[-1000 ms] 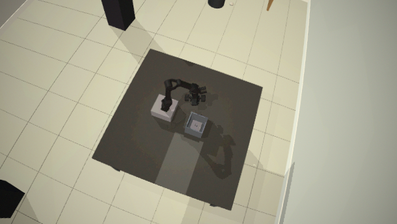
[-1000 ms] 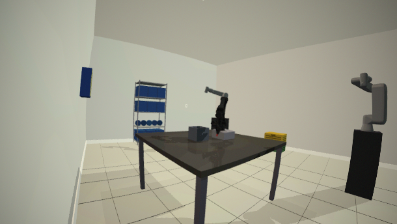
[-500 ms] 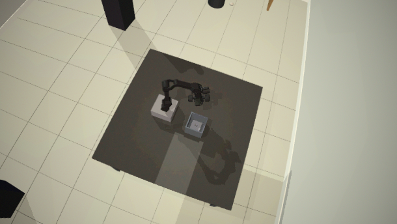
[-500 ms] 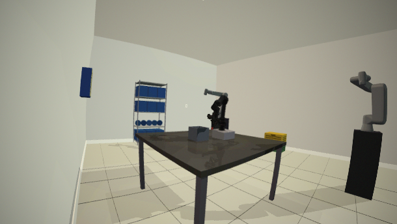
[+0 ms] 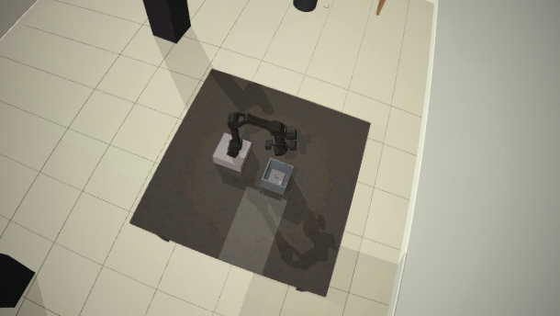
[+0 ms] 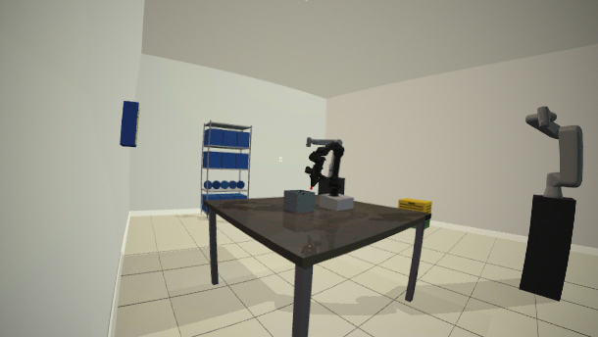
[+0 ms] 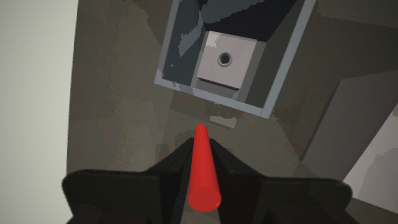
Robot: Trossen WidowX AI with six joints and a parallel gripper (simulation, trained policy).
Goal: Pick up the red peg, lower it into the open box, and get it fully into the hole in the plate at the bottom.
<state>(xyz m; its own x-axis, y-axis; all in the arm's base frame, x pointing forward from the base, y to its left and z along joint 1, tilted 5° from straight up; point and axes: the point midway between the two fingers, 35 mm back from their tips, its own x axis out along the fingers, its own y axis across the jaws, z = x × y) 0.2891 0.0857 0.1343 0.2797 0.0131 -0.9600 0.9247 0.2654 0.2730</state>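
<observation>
My gripper tip is now 20 mm short of the plate, 120 mm to the left of it and 140 mm above it. Round my gripper tip: red peg 20 mm above.
</observation>
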